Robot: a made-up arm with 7 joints.
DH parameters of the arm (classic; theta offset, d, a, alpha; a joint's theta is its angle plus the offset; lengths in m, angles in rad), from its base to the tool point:
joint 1: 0 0.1 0.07 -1.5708
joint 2: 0 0.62 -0.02 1.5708
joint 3: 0 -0.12 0.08 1.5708
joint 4: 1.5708 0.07 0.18 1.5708
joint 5: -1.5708 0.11 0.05 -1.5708
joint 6: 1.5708 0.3 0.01 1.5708
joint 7: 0 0 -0.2 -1.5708
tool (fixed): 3.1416 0.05 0 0
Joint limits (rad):
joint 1: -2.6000..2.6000
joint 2: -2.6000..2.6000
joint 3: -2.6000..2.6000
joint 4: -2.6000..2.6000
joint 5: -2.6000..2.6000
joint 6: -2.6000..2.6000
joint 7: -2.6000..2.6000
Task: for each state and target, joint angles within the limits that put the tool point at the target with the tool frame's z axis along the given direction. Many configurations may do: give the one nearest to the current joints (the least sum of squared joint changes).
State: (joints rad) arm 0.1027 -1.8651 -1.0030 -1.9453 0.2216 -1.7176 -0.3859
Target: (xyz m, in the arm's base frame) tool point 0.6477 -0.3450 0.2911 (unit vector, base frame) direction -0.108 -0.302 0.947
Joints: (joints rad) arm -0.6798 -1.8320 -1.2393 -2.3517 0.0678 -1.3712 -0.9260
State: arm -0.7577 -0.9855 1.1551 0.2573 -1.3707 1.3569 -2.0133
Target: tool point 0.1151 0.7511 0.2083 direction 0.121 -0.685 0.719
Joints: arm -0.6298 -0.7411 1.3033 0.3024 -1.0828 1.3212 -2.3767
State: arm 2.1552 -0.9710 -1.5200 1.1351 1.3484 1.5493 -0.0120
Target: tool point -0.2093 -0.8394 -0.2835 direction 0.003 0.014 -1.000
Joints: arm 2.5175 -1.3049 -1.6951 0.8310 1.4733 1.2848 -0.3962
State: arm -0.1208 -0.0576 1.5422 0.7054 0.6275 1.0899 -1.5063
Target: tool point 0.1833 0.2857 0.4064 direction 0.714 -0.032 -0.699
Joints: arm 0.4205 0.1237 1.3700 0.9468 0.4765 0.9193 -1.4132
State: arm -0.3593 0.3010 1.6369 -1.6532 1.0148 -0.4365 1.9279
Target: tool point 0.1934 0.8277 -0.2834 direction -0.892 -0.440 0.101
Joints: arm -0.1240 0.6612 1.1025 -2.0511 1.2153 -0.4350 2.1538
